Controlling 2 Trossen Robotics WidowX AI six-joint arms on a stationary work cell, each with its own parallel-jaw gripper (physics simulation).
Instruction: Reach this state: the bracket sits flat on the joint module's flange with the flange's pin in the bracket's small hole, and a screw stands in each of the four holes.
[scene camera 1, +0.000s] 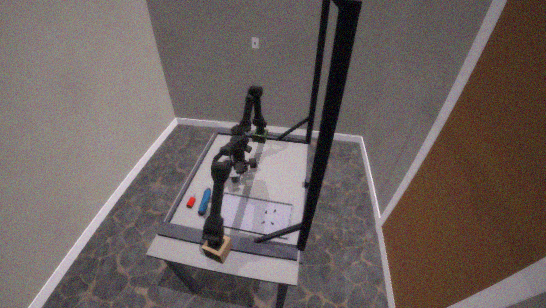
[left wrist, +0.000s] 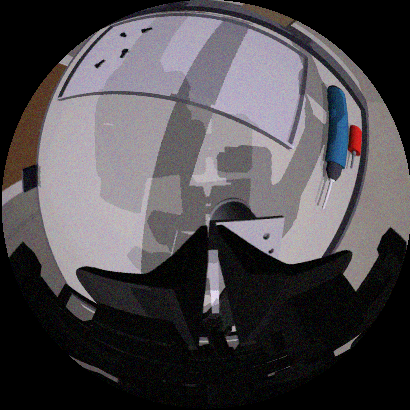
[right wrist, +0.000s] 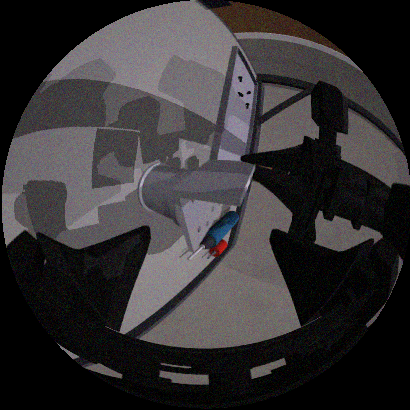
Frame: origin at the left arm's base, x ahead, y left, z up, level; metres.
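Seen in the pictures: left gripper, fingertip midpoint: (scene camera 1: 240, 173) (left wrist: 211, 230) (right wrist: 240, 161); right gripper, fingertip midpoint: (left wrist: 240, 302) (right wrist: 212, 234); left arm's base, origin of the base link: (scene camera 1: 216, 242); right arm's base, origin of the base link: (scene camera 1: 260, 132).
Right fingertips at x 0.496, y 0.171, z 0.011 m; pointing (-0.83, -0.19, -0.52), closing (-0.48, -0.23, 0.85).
Offsets run from my right fingertips to a thing's top centre. "spot": to the spot under its first point.
The pale bracket (left wrist: 276, 231) (right wrist: 192, 217), a bent plate with small holes, is at my left gripper (left wrist: 211, 230) (right wrist: 240, 161), which is shut on its edge. The grey cylindrical joint module {dz -0.039, dx -0.039, dy -0.016 m} (left wrist: 232, 209) (right wrist: 162, 187) is beside it, partly covered by the bracket. Whether they touch, and where the flange's pin is, I cannot tell. My right gripper (right wrist: 212, 234) is open and empty, its fingers apart on the near side of the bracket and module. Several black screws {dz -0.088, dx -0.190, dy -0.293 m} (scene camera 1: 265, 212) (left wrist: 124, 53) {dz -0.088, dx -0.167, dy -0.335 m} (right wrist: 240, 79) are on the rimmed tray {dz -0.086, dx -0.233, dy -0.231 m} (scene camera 1: 231, 212) (left wrist: 270, 65) (right wrist: 234, 125).
A blue-handled screwdriver {spot: dz -0.063, dx -0.288, dy +0.048 m} (scene camera 1: 204, 201) (left wrist: 337, 127) (right wrist: 223, 229) and a smaller red-handled tool {dz -0.069, dx -0.298, dy +0.135 m} (scene camera 1: 191, 202) (left wrist: 355, 140) (right wrist: 218, 248) lie near the table's edge. A tall black frame (scene camera 1: 332, 105) stands along the right of the table in the scene view.
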